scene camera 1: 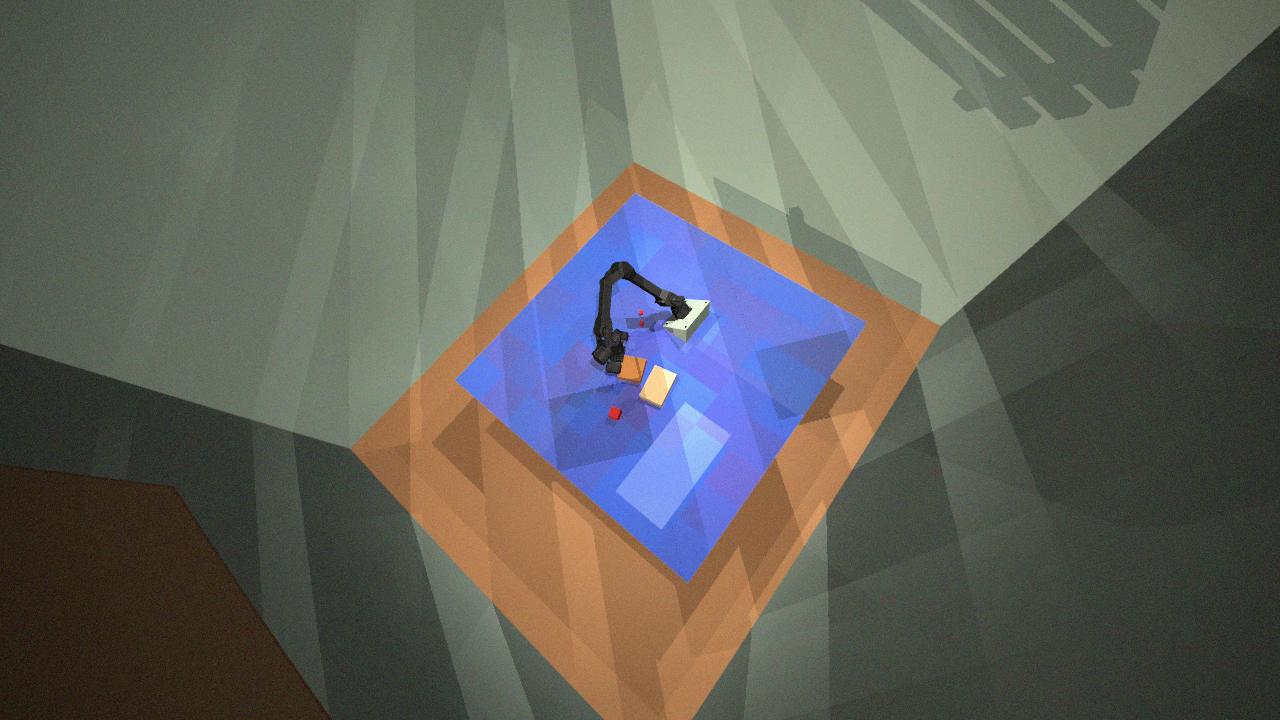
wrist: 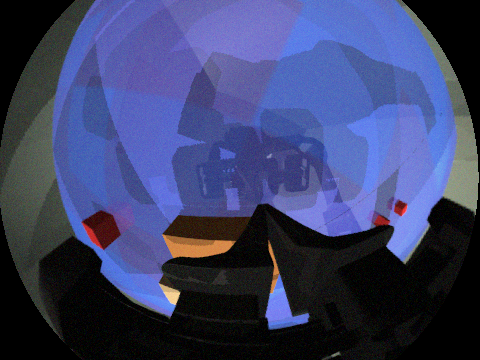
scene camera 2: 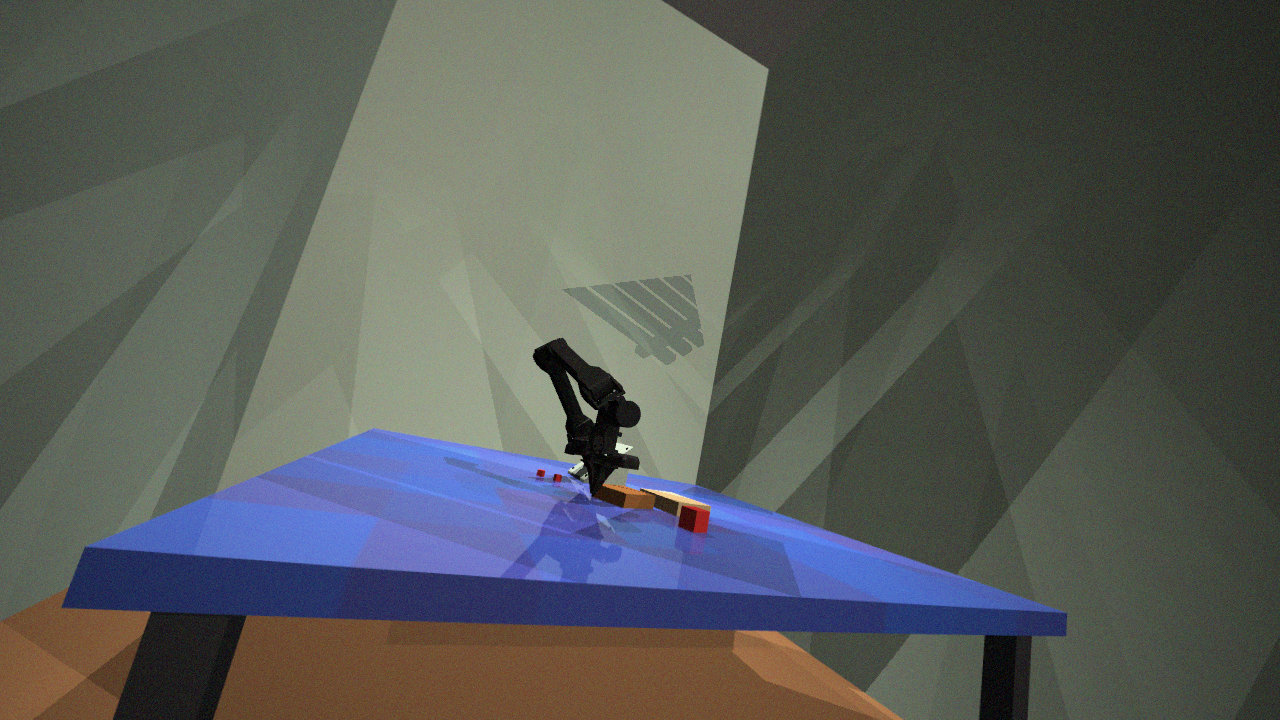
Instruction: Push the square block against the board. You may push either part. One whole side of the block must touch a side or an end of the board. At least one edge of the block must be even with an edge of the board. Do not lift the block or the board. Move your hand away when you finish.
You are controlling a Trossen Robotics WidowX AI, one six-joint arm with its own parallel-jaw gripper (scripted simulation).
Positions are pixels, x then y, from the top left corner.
Labels:
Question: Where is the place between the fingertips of my gripper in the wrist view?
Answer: At 262,208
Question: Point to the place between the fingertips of my gripper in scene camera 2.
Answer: At 592,494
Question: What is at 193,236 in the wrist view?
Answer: A square block.

